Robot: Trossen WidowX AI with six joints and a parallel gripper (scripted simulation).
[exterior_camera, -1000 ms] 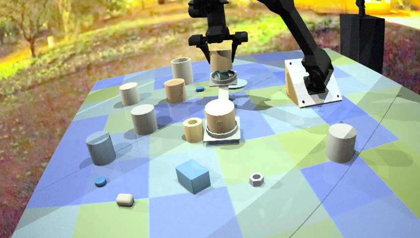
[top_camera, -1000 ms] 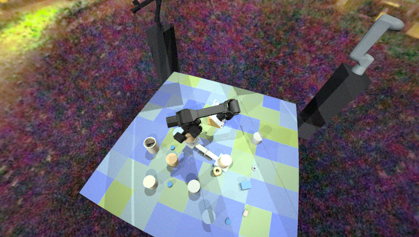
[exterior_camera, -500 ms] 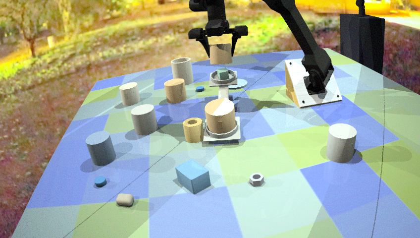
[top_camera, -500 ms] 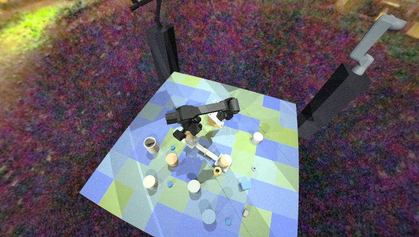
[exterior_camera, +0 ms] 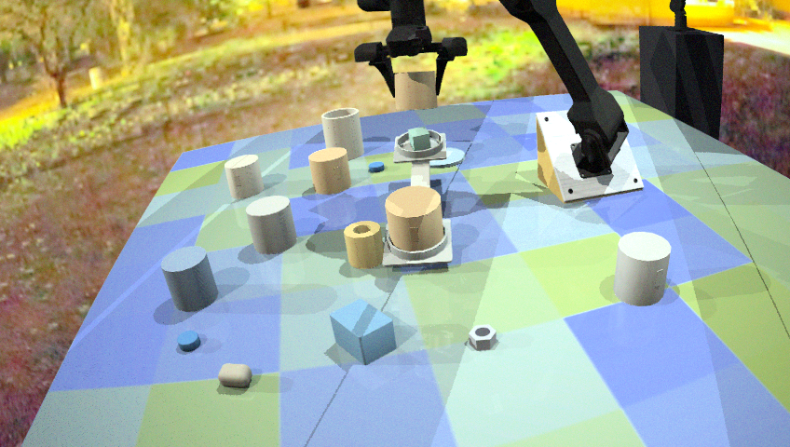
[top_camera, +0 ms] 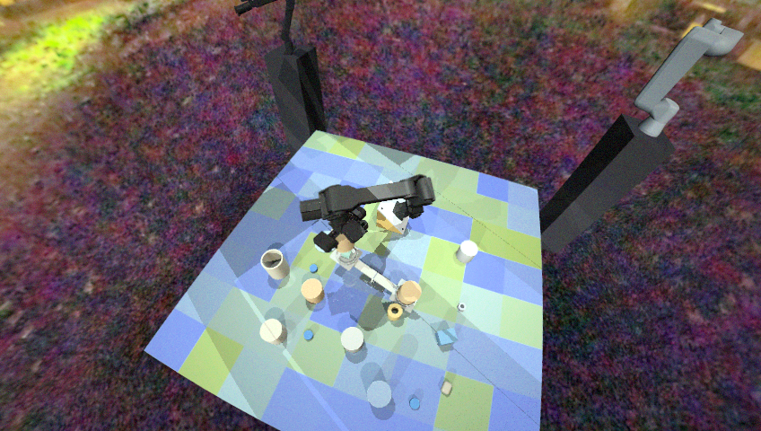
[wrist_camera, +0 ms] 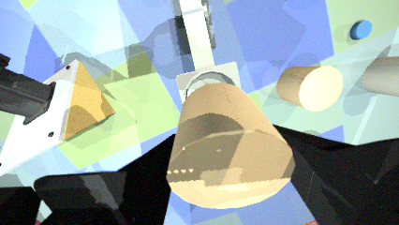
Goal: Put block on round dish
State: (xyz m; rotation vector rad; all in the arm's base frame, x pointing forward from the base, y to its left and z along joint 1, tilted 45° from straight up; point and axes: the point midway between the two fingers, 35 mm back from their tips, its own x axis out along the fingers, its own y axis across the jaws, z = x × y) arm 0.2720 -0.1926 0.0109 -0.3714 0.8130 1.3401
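Now: gripper tip 8 cm above the teal block and 1 cm to the right of it. The rest, counted from my gripper tip: balance: 14 cm below, 13 cm to the left, 4 cm ahead; then balance beam: 13 cm to the left, 12 cm below, 3 cm ahead; then round pale-blue dish: 16 cm below, 11 cm to the right, 5 cm behind.
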